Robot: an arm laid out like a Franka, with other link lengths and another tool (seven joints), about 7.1 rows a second.
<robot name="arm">
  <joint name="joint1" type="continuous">
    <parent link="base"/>
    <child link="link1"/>
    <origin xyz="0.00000 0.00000 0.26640" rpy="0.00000 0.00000 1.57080"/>
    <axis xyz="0 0 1"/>
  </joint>
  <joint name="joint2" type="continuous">
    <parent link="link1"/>
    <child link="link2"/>
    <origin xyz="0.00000 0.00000 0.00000" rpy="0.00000 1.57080 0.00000"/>
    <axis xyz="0 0 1"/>
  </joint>
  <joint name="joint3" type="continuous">
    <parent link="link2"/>
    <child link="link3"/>
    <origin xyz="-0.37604 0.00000 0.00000" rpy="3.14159 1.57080 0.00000"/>
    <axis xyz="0 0 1"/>
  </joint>
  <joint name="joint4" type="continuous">
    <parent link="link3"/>
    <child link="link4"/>
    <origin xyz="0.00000 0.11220 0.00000" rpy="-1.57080 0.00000 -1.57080"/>
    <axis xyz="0 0 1"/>
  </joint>
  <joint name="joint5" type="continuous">
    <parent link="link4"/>
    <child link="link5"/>
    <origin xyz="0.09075 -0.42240 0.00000" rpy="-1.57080 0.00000 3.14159"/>
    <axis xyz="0 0 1"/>
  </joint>
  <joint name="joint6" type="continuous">
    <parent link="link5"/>
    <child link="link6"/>
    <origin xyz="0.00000 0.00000 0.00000" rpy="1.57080 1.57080 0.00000"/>
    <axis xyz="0 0 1"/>
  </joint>
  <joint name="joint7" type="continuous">
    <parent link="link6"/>
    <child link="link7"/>
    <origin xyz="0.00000 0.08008 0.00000" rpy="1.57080 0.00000 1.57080"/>
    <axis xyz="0 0 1"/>
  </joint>
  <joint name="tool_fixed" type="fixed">
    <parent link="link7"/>
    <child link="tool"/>
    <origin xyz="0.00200 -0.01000 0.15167" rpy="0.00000 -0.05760 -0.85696"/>
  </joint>
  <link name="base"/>
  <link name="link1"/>
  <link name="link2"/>
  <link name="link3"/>
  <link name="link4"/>
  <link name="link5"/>
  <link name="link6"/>
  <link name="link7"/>
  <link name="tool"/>
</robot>
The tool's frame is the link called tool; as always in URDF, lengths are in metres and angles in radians. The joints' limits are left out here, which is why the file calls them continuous.
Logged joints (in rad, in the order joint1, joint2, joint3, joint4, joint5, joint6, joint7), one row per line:
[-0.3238, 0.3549, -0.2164, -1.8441, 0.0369, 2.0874, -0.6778]
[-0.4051, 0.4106, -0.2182, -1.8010, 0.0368, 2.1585, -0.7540]
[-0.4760, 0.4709, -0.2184, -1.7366, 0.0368, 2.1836, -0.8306]
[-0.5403, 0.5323, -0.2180, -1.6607, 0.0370, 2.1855, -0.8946]
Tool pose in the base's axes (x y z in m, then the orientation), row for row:
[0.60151, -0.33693, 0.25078, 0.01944, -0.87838, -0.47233, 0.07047]
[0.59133, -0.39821, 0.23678, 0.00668, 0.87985, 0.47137, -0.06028]
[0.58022, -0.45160, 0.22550, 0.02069, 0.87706, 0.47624, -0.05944]
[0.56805, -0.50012, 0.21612, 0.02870, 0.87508, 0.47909, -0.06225]
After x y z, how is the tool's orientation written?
As a quaternion, w x y z.
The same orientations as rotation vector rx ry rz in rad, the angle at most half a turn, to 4 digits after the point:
[-2.7259, -1.4658, 0.2187]
[2.7524, 1.4746, -0.1886]
[2.7197, 1.4768, -0.1843]
[2.7000, 1.4782, -0.1921]

